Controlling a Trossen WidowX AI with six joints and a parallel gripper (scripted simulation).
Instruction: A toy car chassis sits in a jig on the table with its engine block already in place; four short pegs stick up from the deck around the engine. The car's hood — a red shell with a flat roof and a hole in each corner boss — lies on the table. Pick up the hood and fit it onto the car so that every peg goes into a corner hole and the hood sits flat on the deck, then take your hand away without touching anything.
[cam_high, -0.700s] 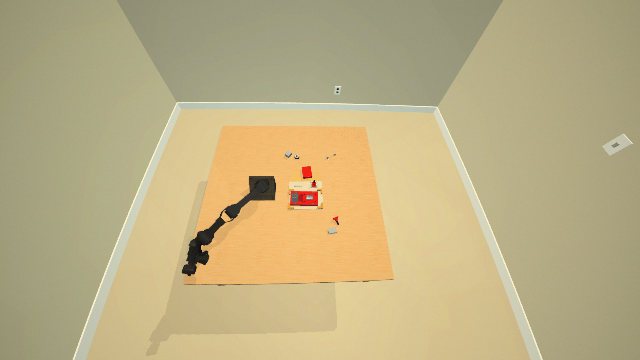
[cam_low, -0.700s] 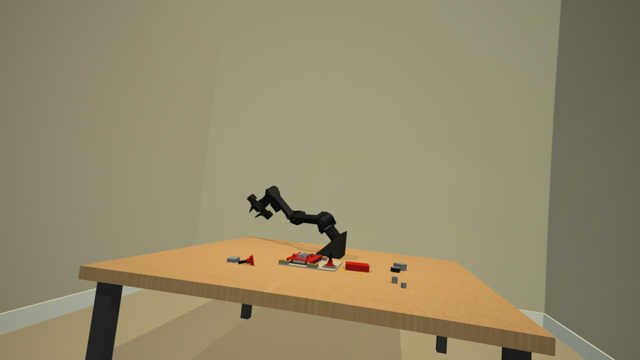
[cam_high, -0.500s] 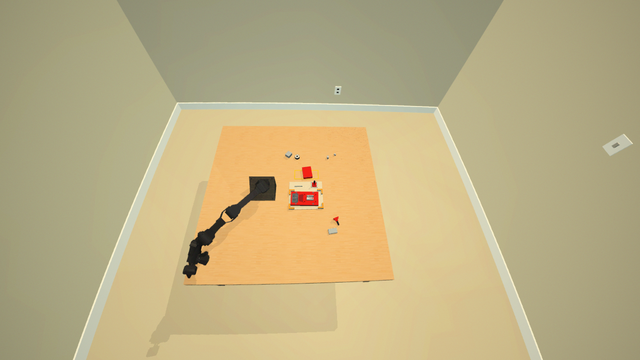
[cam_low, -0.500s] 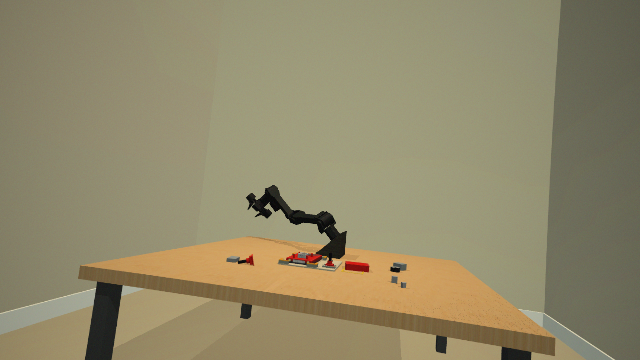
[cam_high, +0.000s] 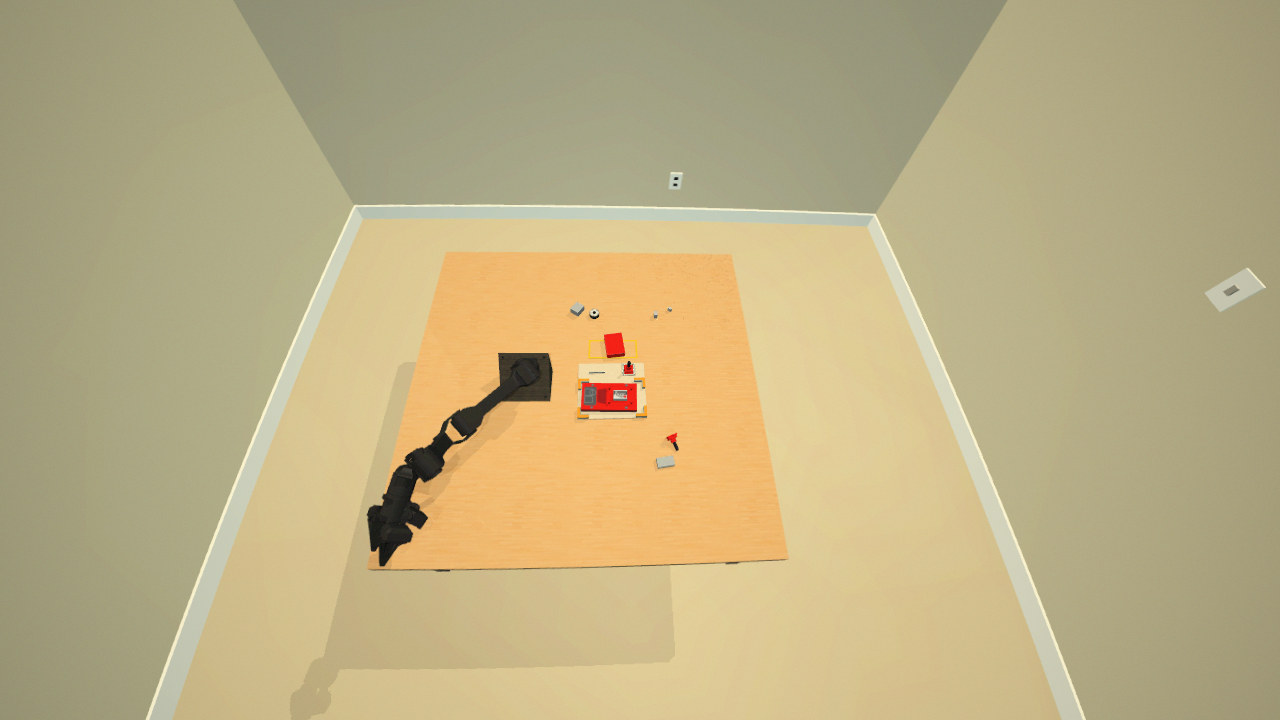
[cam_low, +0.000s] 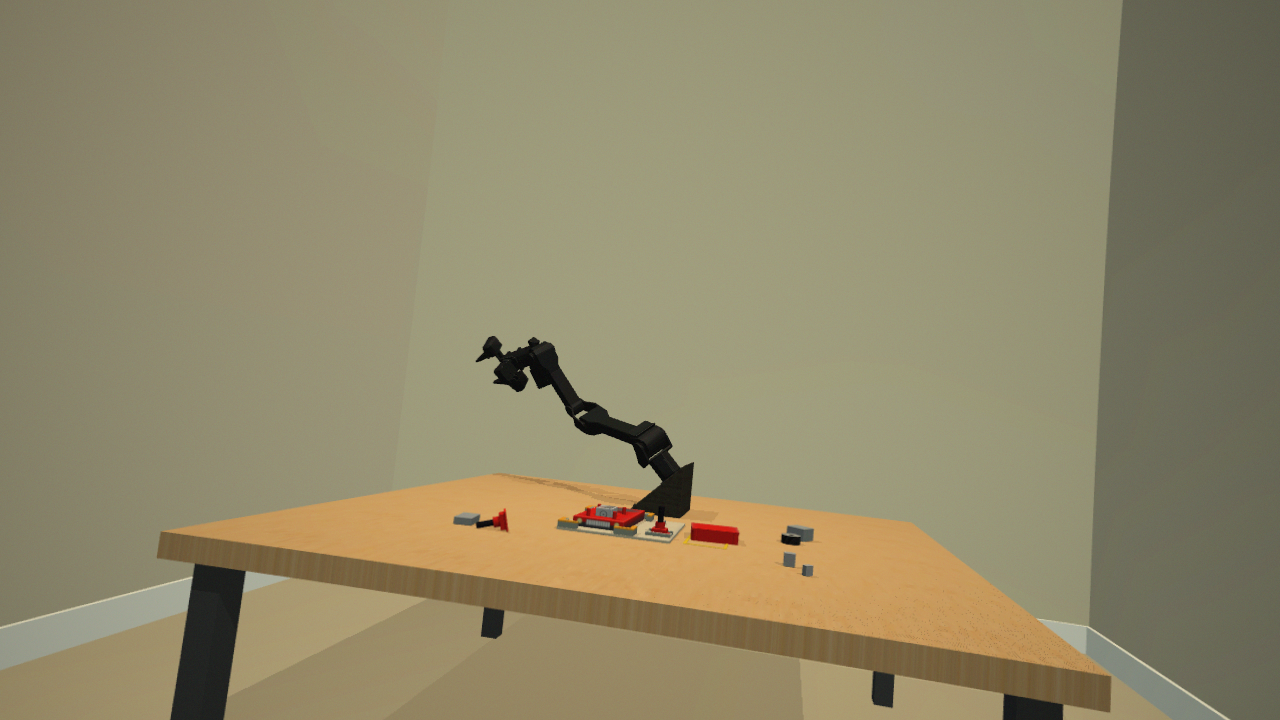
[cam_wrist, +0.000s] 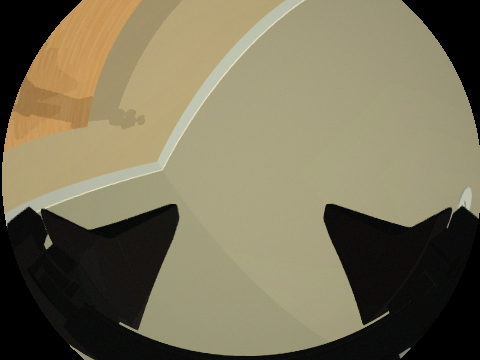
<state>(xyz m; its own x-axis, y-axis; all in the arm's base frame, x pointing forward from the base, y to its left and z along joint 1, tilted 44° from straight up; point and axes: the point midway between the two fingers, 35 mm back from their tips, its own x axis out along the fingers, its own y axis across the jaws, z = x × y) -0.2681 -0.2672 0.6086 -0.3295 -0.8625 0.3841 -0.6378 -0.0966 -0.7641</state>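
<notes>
Now: gripper tip 600 mm short of the red hood, 770 mm to the right of it and 310 mm above it. From my gripper tip the other things lie so: grey engine block 610 mm ahead, 550 mm to the left, 300 mm below; then jig 590 mm ahead, 570 mm to the left, 310 mm below.
</notes>
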